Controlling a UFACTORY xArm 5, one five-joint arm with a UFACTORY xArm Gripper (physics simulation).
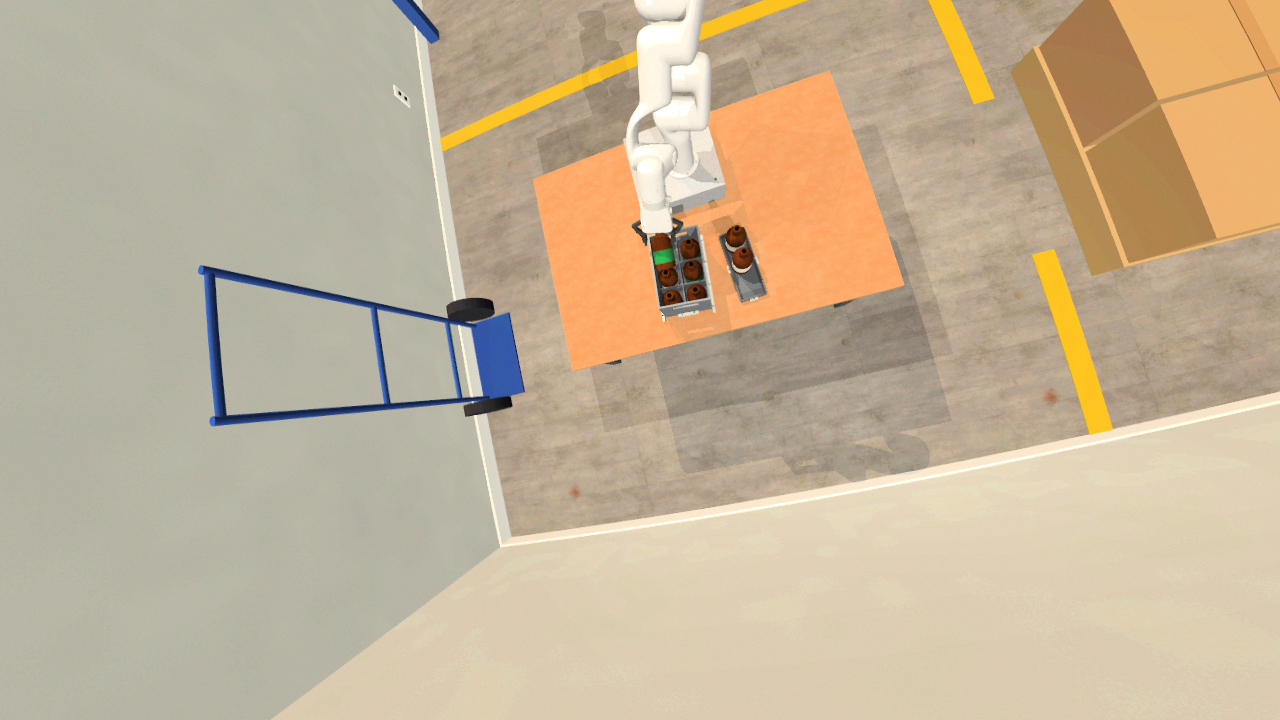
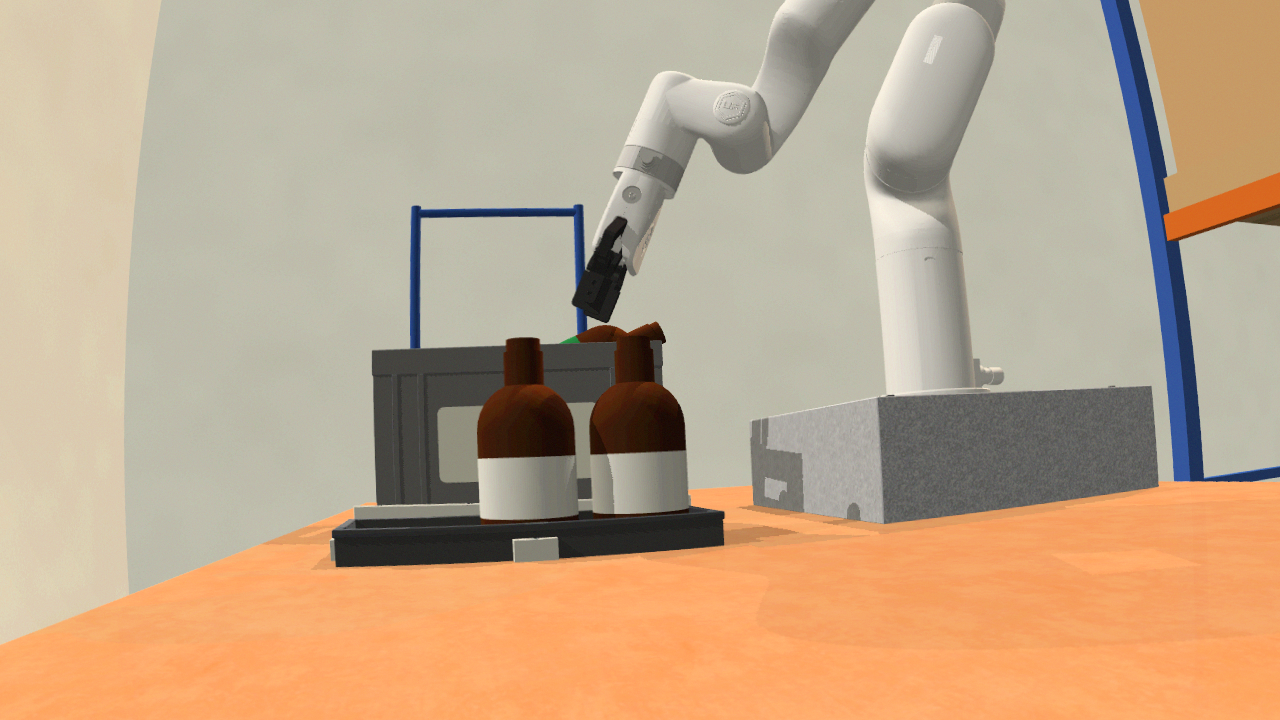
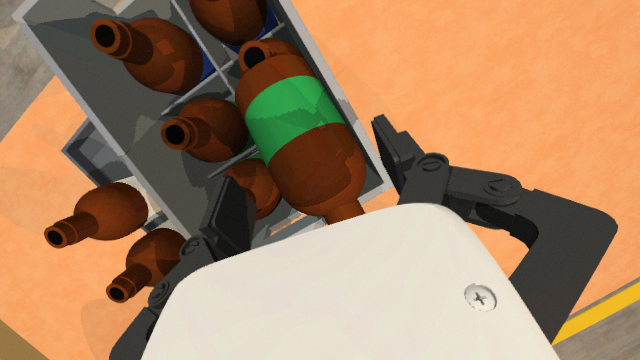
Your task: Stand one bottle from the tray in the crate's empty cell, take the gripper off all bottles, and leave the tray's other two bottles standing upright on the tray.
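Frame: origin at the arm's base, x left, y up, z ahead, level; millimetres.
Where they show: gripper, fingertip midpoint: [image 1: 659, 243] [image 2: 590, 314] [image 3: 306, 166]; arm's base, origin of the base link: [image 1: 682, 163] [image 2: 931, 403].
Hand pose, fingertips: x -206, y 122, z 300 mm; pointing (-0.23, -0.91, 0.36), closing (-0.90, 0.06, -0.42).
Observation:
Things, the pixels of their centre, and the offset from my fingertips. Level surfaces: height alone.
- green-labelled brown bottle, body centre: [image 3: 315, 162] [image 2: 598, 361] [image 1: 661, 246] dx +3, dy -53, dz -7 mm
- crate, body centre: [image 2: 522, 441] [image 3: 244, 106] [image 1: 680, 273] dx +26, dy -138, dz +88 mm
- tray, body centre: [image 2: 526, 534] [image 3: 150, 193] [image 1: 742, 264] dx +253, dy -213, dz +140 mm
- orange table, its level: dy -226 mm
A green-labelled brown bottle [image 1: 663, 256] [image 2: 601, 334] [image 3: 305, 115] lies on its side in the crate [image 1: 685, 307] [image 2: 395, 429] [image 3: 100, 95], its neck towards the robot base at the crate's near end. Its body covers the cell below. My gripper [image 1: 659, 234] [image 2: 597, 306] [image 3: 306, 166] is open and empty above this bottle, one finger out to each side. Two white-labelled bottles, one [image 1: 734, 237] [image 2: 638, 429] [image 3: 155, 257] nearer the robot base and one [image 1: 742, 260] [image 2: 526, 429] [image 3: 111, 211] farther out, stand upright on the tray [image 1: 754, 291] [image 2: 429, 548].
Other brown bottles, among them one [image 1: 691, 270] [image 3: 215, 130] beside the lying bottle, stand in the crate's other cells. The robot's base block [image 1: 702, 192] [image 2: 1011, 456] stands on the orange table [image 1: 805, 223] [image 2: 895, 617]. A blue hand truck [image 1: 497, 353] stands on the floor by the wall.

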